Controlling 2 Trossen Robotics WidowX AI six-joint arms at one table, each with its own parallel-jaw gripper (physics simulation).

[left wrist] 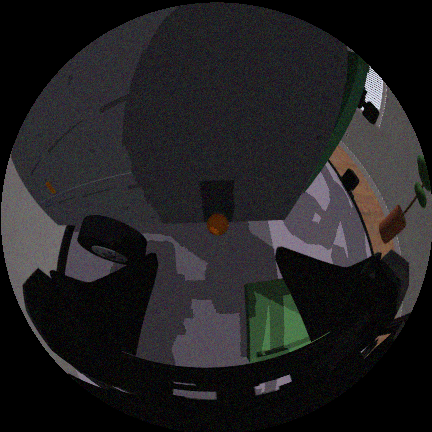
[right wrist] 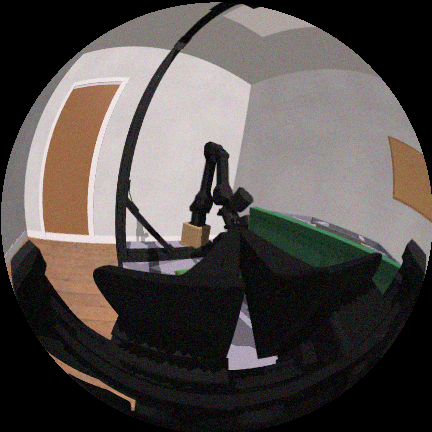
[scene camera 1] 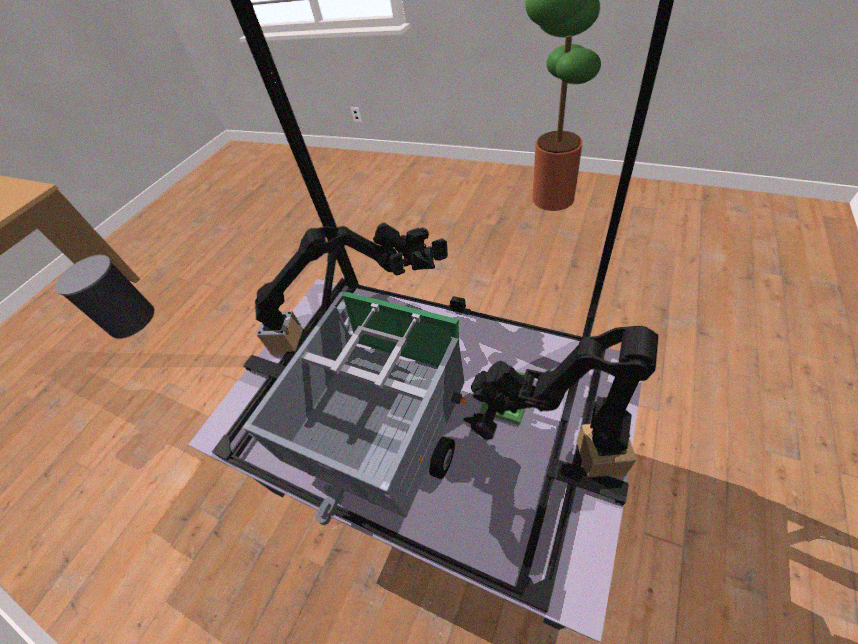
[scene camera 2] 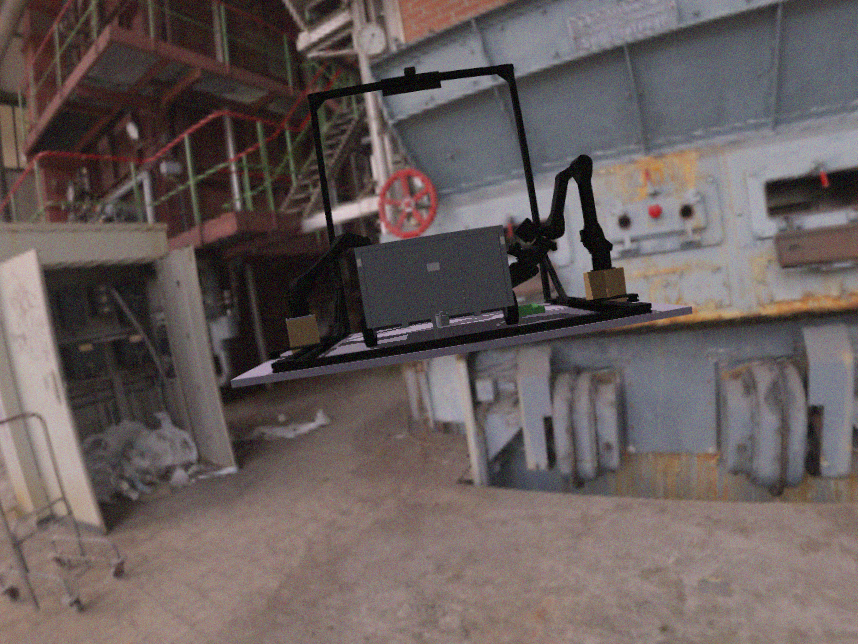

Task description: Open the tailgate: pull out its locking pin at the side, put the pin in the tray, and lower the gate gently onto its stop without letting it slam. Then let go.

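Places are measured from the left arm's base along level axes (x right, y ahead, z up), in metres.
Pixels of known places: left gripper, fingertip midpoint: [left wrist: 217, 257] [scene camera 1: 470, 405]; right gripper, fingertip midpoint: [right wrist: 236, 233] [scene camera 1: 433, 267]; left arm's base, link origin: [right wrist: 196, 223] [scene camera 1: 608, 441] [scene camera 2: 603, 269]; right arm's base, link origin: [scene camera 1: 274, 322] [scene camera 2: 299, 316].
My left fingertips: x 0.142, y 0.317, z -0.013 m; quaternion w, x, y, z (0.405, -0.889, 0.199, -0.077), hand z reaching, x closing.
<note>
For each thing: its top centre in the pictures, then the offset to it from my left fingertips. "spot": a spot on its surface instead.
- green tray, top centre: [left wrist: 304, 312] [scene camera 1: 507, 392] [scene camera 2: 523, 307] dx +0.072, dy -0.112, dz -0.082 m
- pale ladder-shaped frame, surface spot: [scene camera 1: 393, 360] spot: dx +0.044, dy +0.170, dz +0.184 m
- black wheel, top centre: [left wrist: 87, 225] [scene camera 1: 440, 449] dx -0.115, dy +0.087, dz +0.000 m
The green tailgate [scene camera 1: 431, 339] [right wrist: 300, 245] stands upright across the grey trailer's far end in scene camera 1. The pin's orange knob [scene camera 1: 462, 399] [left wrist: 217, 224] shows at a dark block low on the trailer's side. The green tray [scene camera 1: 513, 417] [scene camera 2: 532, 309] [left wrist: 247, 325] lies on the table beside the trailer, partly hidden by the left arm. My left gripper [scene camera 1: 474, 405] [left wrist: 217, 257] is open and empty, its fingers apart on either side of the knob's line, short of it. My right gripper [scene camera 1: 438, 252] [right wrist: 236, 233] is shut and empty, raised beyond the gate's outer face.
The grey trailer [scene camera 1: 421, 422] [scene camera 2: 433, 280] fills the table's middle, with a pale ladder-shaped frame [scene camera 1: 393, 360] inside by the gate. A black wheel [scene camera 1: 443, 457] [left wrist: 112, 240] stands at its side, near my left gripper. A small black block [scene camera 1: 457, 303] is on the far table rail.
</note>
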